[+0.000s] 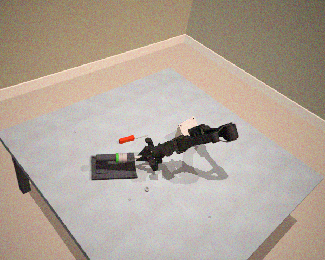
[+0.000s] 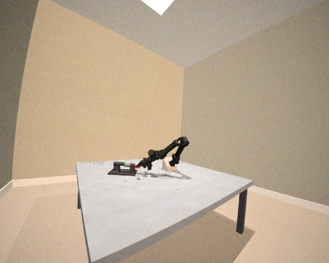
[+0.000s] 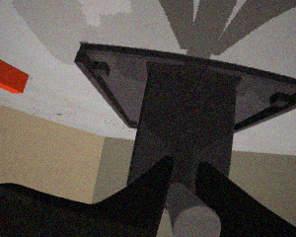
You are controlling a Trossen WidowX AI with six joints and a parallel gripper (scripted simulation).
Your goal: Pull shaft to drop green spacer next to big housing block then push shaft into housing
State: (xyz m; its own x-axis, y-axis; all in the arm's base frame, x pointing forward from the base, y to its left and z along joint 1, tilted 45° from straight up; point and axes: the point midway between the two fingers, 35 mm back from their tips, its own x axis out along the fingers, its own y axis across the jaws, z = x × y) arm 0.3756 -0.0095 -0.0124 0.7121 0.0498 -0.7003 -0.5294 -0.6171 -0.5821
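Right now my gripper tip is 4 cm short of the thin grey shaft, 3 cm to the left of it and 2 cm below it. From my gripper tip the other things lie so: green spacer 8 cm ahead, 5 cm to the right, 2 cm above.
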